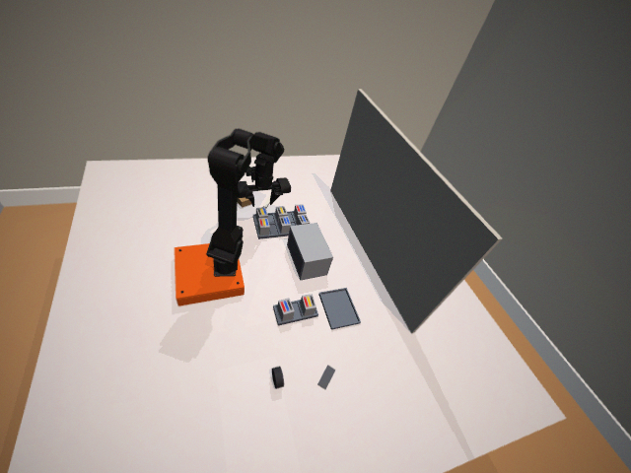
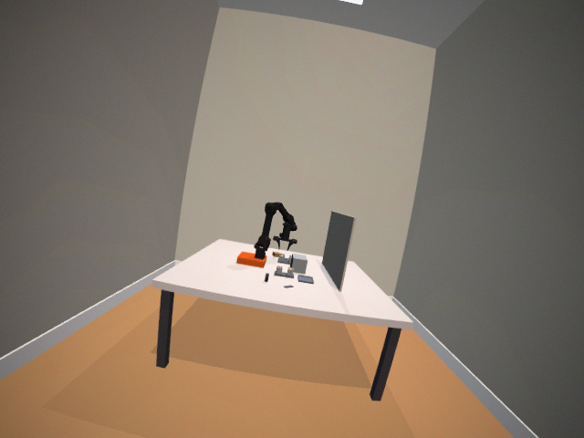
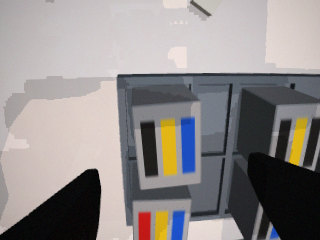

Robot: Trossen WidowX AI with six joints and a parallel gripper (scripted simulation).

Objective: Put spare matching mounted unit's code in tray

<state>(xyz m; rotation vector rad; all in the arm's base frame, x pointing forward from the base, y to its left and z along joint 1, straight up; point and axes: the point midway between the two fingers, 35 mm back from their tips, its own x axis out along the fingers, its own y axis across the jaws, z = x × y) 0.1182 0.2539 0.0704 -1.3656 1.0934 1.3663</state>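
My gripper tip is 40 mm above the grey spare. Round my gripper tip: thin pale stick: 110 mm to the left, 80 mm below, 30 mm ahead; then tall panel: 390 mm ahead, 140 mm to the right, 140 mm above; then grey mounted unit: 180 mm to the right, 150 mm ahead, 30 mm below.
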